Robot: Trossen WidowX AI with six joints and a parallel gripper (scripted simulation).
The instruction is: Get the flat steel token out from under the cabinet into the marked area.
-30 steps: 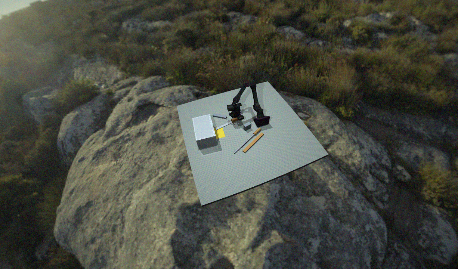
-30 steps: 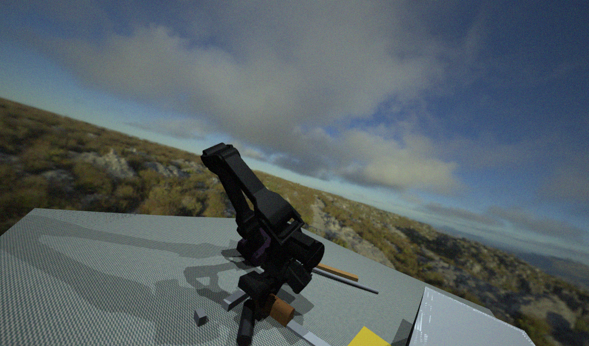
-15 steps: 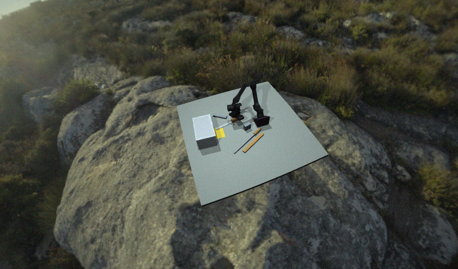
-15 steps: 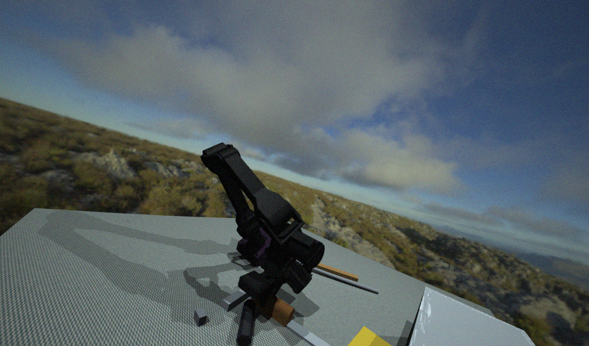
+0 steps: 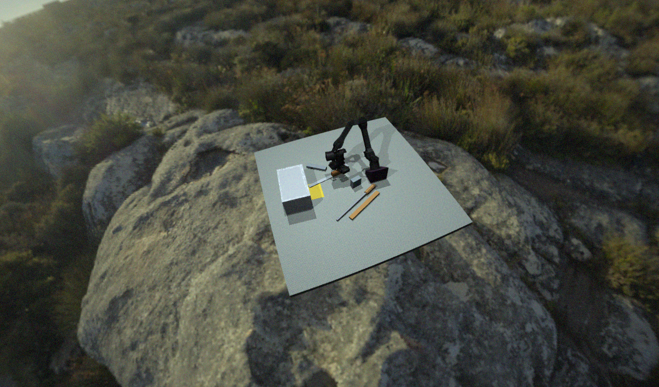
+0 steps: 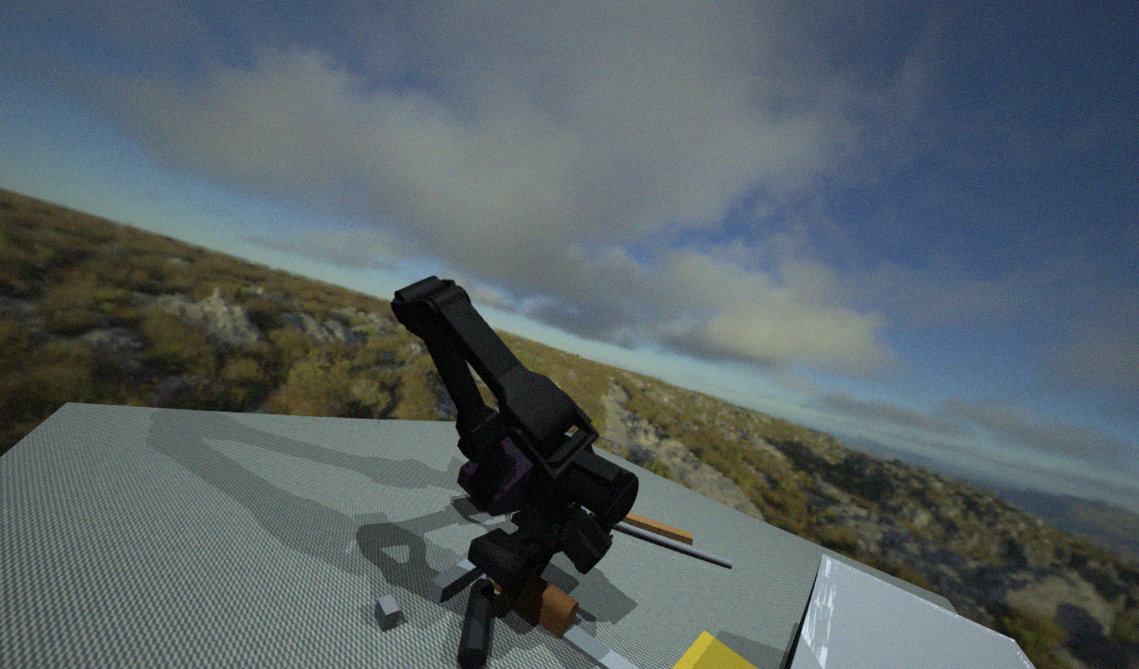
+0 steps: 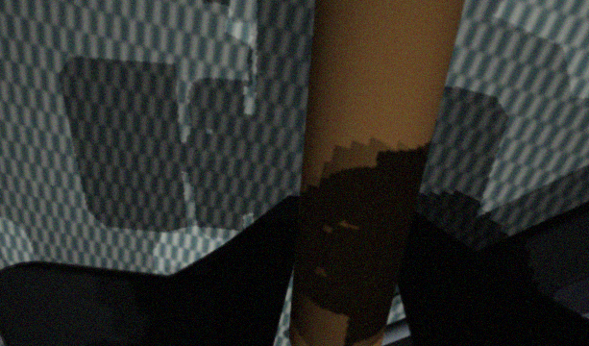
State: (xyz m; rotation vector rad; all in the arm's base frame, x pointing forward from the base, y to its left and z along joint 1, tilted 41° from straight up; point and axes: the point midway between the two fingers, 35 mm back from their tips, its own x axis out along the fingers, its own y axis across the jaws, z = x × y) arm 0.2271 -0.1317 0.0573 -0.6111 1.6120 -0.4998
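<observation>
Now: gripper tip 6 cm past the grey bar and 5 cm to the left of it. Also, from my gripper tip: grey block: 5 cm behind, 16 cm to the left, 2 cm above; then small grey cube: 6 cm behind, 15 cm to the right; then wooden stick: 2 cm behind, 36 cm to the left.
</observation>
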